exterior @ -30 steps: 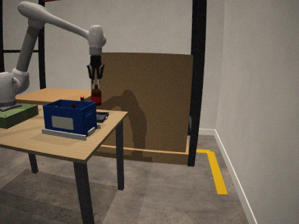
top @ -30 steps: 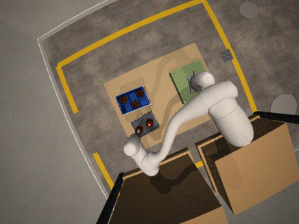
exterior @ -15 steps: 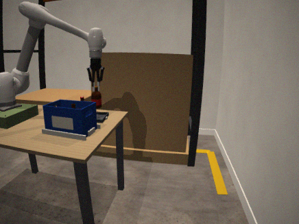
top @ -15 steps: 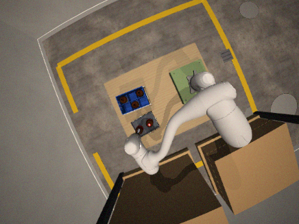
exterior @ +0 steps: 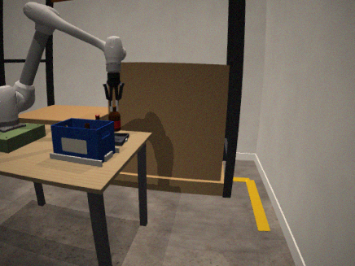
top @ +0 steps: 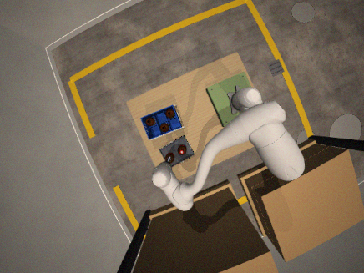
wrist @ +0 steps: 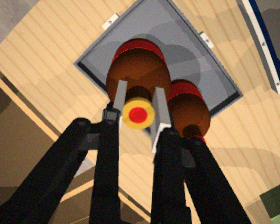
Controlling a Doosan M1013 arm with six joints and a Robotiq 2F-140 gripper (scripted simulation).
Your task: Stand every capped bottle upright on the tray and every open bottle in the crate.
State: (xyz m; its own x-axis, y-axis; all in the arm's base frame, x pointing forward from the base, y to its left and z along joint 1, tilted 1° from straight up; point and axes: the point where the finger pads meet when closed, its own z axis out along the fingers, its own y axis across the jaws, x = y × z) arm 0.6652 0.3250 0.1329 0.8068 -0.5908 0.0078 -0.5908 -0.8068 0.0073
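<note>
Now: the brown capped bottle 8 cm below my hand. Round my hand: grey tray 5 cm behind, 2 cm to the right, 21 cm below; then blue crate 29 cm to the right, 14 cm below; then uncapped bottle 10 cm ahead, 32 cm to the right, 13 cm below.
</note>
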